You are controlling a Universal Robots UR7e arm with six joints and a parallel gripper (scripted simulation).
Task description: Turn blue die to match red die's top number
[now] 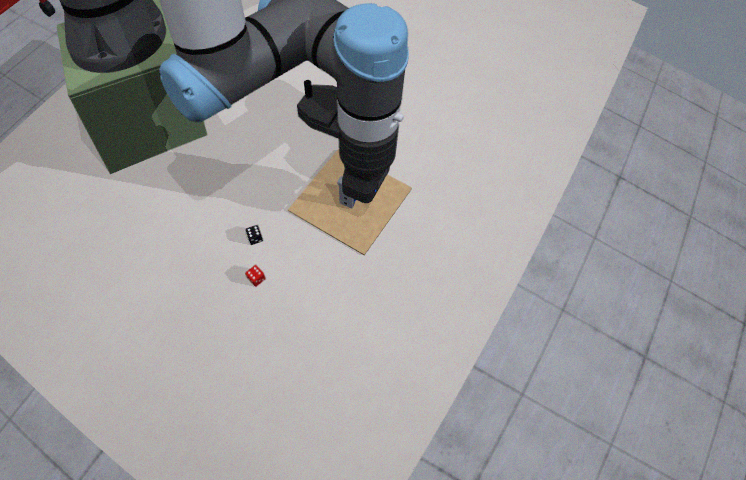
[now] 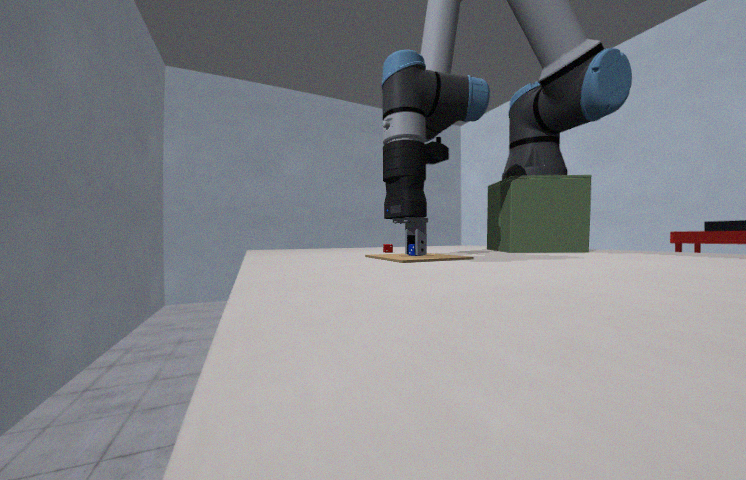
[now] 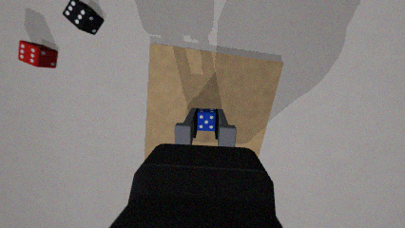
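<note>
Now: hand 10 mm above the blue die. Round my hand: black die 150 mm to the right, 60 mm behind, 10 mm below; red die 190 mm to the right, 10 mm below, 10 mm behind; tan mat 20 mm below.
</note>
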